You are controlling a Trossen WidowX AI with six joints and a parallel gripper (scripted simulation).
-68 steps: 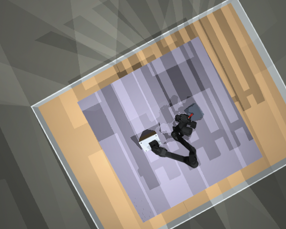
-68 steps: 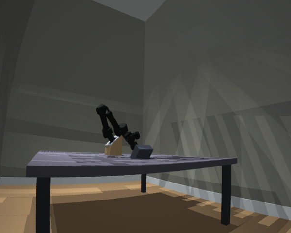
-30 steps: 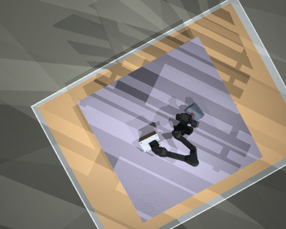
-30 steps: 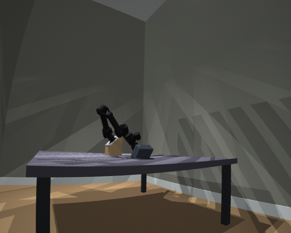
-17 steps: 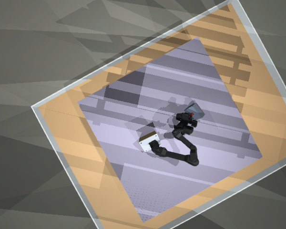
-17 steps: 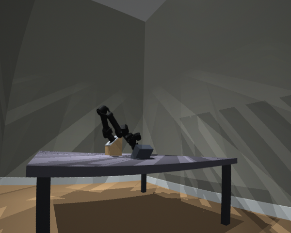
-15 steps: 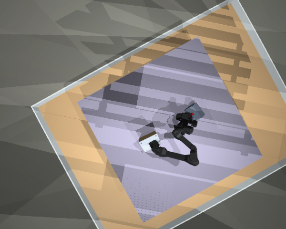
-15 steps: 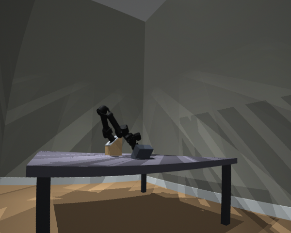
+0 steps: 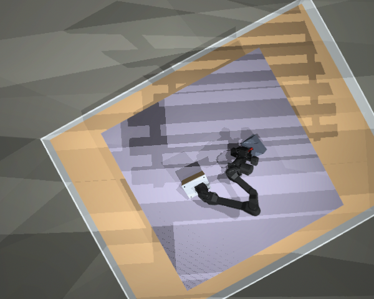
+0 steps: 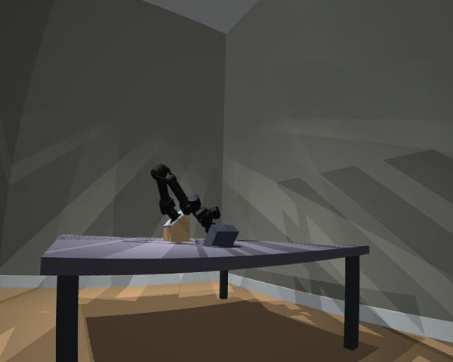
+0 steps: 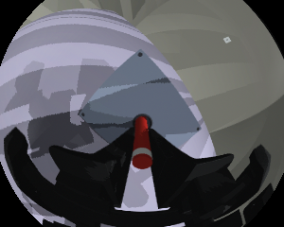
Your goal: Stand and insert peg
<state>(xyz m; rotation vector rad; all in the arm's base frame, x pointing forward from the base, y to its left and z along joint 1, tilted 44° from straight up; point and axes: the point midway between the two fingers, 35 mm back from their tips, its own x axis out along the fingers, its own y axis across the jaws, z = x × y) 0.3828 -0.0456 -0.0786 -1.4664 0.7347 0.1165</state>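
My gripper tip is now 4 cm short of the sloped panel and 3 cm above it. The rest, counted from my gripper tip: red peg: 2 cm behind, 1 cm above.
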